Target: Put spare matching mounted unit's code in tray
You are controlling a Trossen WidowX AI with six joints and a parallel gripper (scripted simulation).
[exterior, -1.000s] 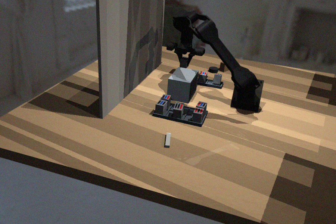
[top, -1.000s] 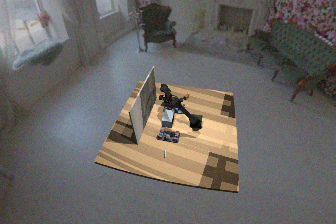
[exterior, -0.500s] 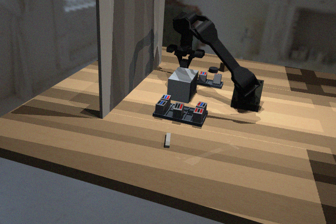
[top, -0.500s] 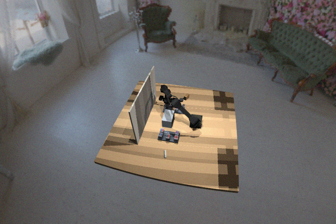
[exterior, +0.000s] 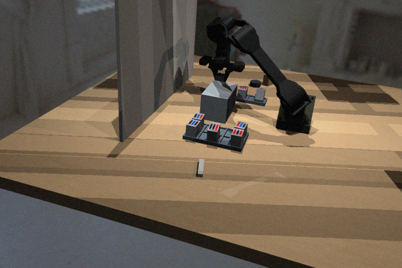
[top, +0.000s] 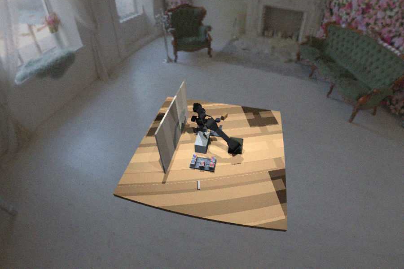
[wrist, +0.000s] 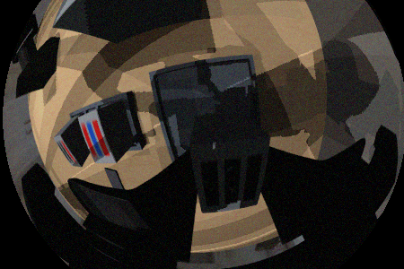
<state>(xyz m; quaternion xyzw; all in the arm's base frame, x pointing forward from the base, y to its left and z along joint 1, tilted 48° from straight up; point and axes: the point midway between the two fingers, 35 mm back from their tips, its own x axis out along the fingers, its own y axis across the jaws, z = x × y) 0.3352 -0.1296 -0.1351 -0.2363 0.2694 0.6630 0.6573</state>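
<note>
The dark shallow tray is 50 mm below my gripper tip. The rest, counted from my gripper tip: black disc (170 mm to the right, 130 mm behind, 40 mm below); holder (140 mm behind, 40 mm below, 20 mm to the left); grey mounted unit (200 mm to the left, 50 mm behind).
</note>
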